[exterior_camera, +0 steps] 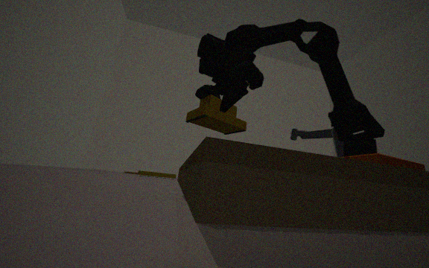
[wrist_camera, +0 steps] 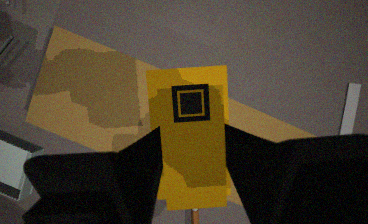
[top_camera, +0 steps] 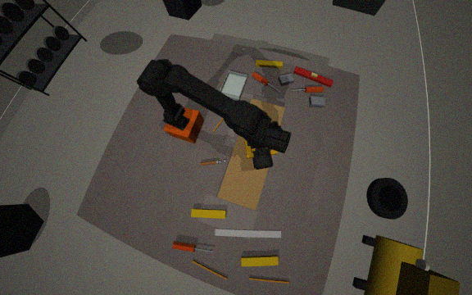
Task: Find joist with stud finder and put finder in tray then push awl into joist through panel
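Now: the square indicator window 30 mm above my gripper tip, 20 mm ahead of it and 10 mm to the left of it. The rest, counted from my gripper tip: awl 180 mm behind, 150 mm below, 130 mm to the right; then yellow stud finder 20 mm above, 10 mm ahead; then white strip 350 mm to the right, 160 mm below, 110 mm ahead.
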